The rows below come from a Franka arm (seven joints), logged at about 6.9 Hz.
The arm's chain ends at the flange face. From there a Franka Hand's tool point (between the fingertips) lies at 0.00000 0.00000 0.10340 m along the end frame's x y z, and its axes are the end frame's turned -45 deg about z.
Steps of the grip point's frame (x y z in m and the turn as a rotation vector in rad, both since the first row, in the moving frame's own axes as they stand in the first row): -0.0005 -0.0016 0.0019 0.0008 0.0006 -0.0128; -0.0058 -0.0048 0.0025 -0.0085 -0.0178 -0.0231; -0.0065 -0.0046 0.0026 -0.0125 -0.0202 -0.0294; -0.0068 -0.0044 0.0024 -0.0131 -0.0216 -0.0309; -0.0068 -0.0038 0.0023 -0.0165 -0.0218 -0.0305; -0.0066 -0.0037 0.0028 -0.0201 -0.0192 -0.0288; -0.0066 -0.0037 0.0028 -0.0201 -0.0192 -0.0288; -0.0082 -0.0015 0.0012 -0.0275 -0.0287 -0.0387; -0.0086 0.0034 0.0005 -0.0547 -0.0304 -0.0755; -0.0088 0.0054 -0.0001 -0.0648 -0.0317 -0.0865
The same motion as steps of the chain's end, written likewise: -0.0015 -0.0007 0.0019 0.0010 -0.0001 -0.0128; -0.0068 -0.0012 0.0025 -0.0186 -0.0066 -0.0231; -0.0073 -0.0011 0.0026 -0.0231 -0.0054 -0.0294; -0.0073 -0.0008 0.0024 -0.0245 -0.0060 -0.0309; -0.0072 -0.0007 0.0023 -0.0271 -0.0037 -0.0305; -0.0074 -0.0008 0.0028 -0.0278 0.0006 -0.0288; -0.0074 -0.0008 0.0028 -0.0278 0.0006 -0.0288; -0.0069 0.0006 0.0013 -0.0397 -0.0008 -0.0387; -0.0057 0.0023 0.0007 -0.0602 0.0172 -0.0755; -0.0051 0.0031 0.0002 -0.0682 0.0234 -0.0865
